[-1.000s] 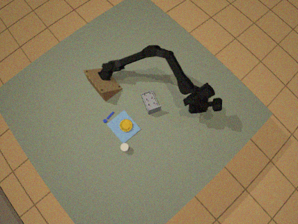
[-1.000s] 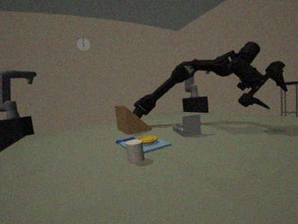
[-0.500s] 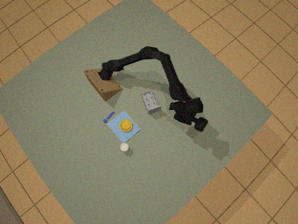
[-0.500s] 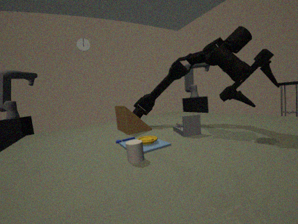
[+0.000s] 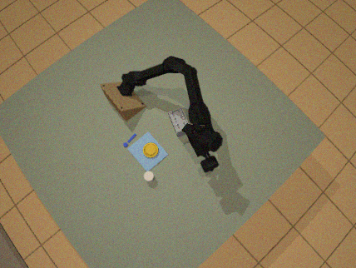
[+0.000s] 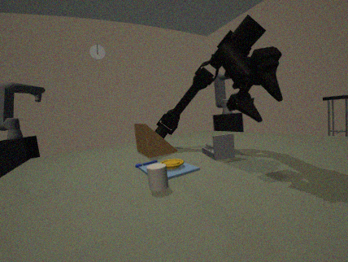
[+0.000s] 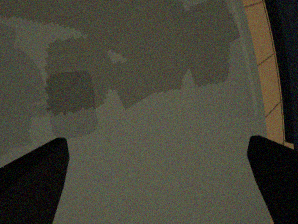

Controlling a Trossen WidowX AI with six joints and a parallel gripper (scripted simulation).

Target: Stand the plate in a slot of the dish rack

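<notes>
My gripper tip is now 21 cm past the yellow plate, 17 cm to the left of it and 13 cm above it. Also, from my gripper tip: grey dish rack (26 cm behind, 12 cm below, 3 cm to the left); then white cup (24 cm to the right, 12 cm below, 11 cm behind); then blue spoon (31 cm behind, 23 cm to the right, 14 cm below).
</notes>
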